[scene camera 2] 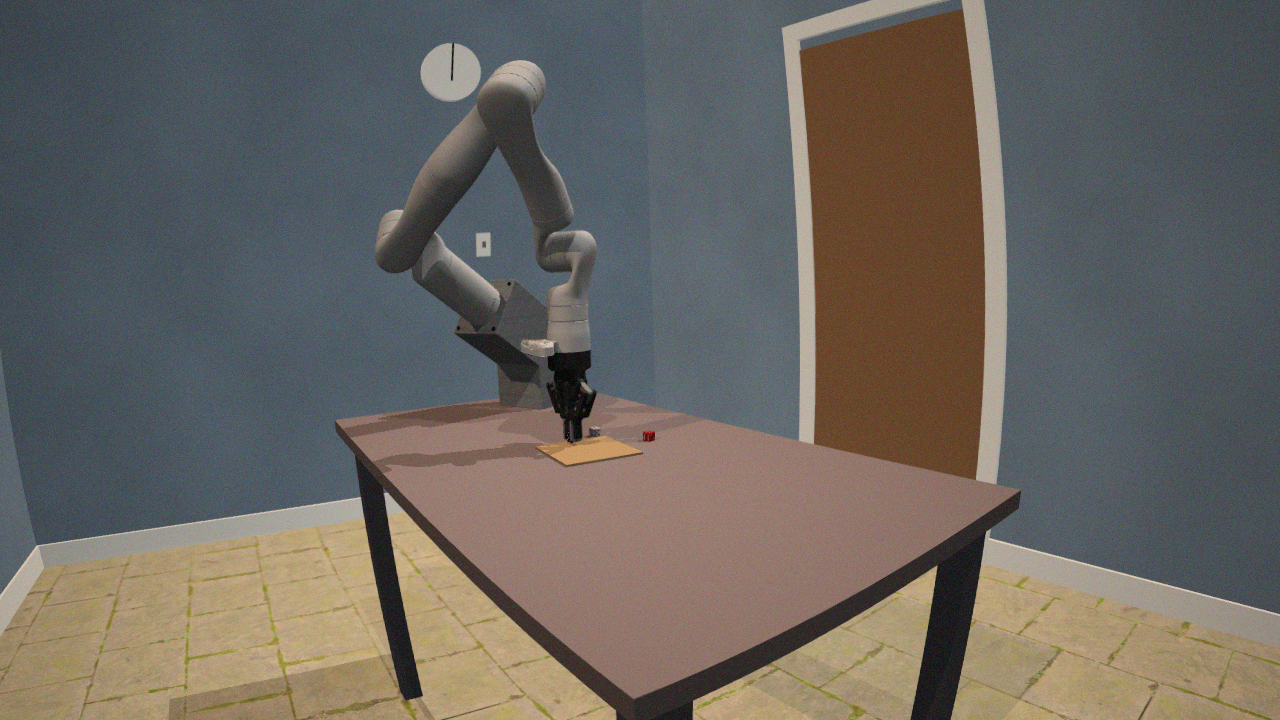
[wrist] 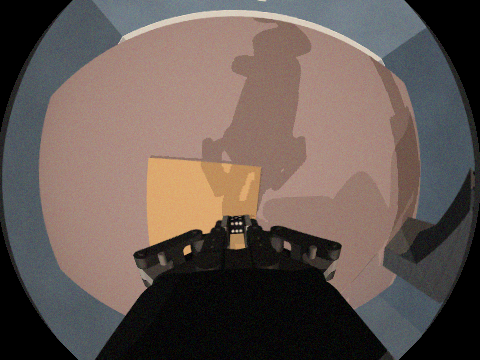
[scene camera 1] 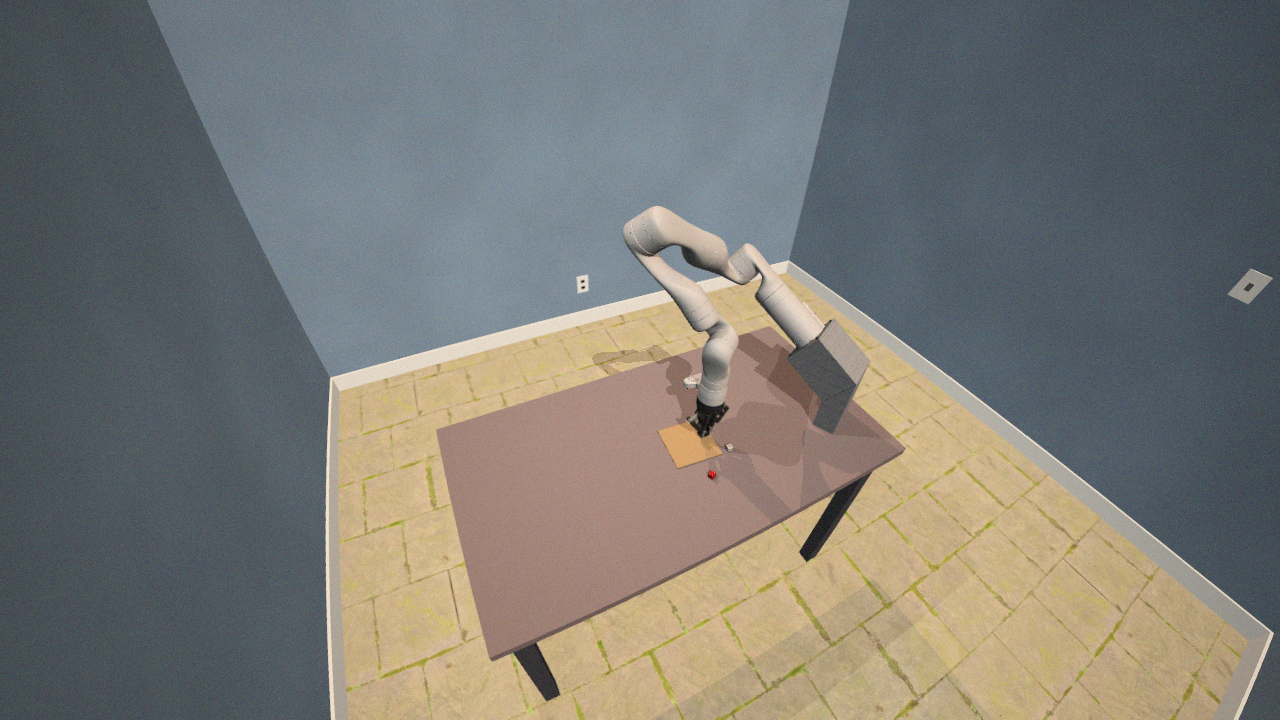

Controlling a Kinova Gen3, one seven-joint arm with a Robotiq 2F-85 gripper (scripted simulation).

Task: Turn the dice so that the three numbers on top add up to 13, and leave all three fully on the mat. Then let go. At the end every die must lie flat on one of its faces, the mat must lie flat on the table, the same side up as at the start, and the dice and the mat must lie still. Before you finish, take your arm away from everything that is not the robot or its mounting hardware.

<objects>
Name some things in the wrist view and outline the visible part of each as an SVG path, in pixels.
My gripper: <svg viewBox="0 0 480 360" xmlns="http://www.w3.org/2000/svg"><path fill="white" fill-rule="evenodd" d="M387 349L339 291L327 282L334 277L342 248L340 243L283 226L273 226L270 228L270 231L264 231L258 225L256 219L250 219L249 215L243 215L245 248L230 249L229 216L223 216L222 220L216 222L215 227L211 229L210 233L203 234L202 230L194 229L136 251L133 256L147 289L136 300L95 360L379 360L387 352ZM190 245L191 252L184 256L184 248ZM284 241L290 243L291 253L290 250L284 248Z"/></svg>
A tan mat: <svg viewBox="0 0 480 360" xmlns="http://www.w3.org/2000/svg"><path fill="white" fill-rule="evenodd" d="M190 245L185 247L185 249L183 250L184 256L185 254L191 252ZM230 234L230 249L245 248L244 234ZM148 159L147 222L150 246L189 230L200 229L203 234L210 233L211 228L215 227L217 220L222 220L223 216L249 214L250 219L256 219L261 167L175 159Z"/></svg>
</objects>
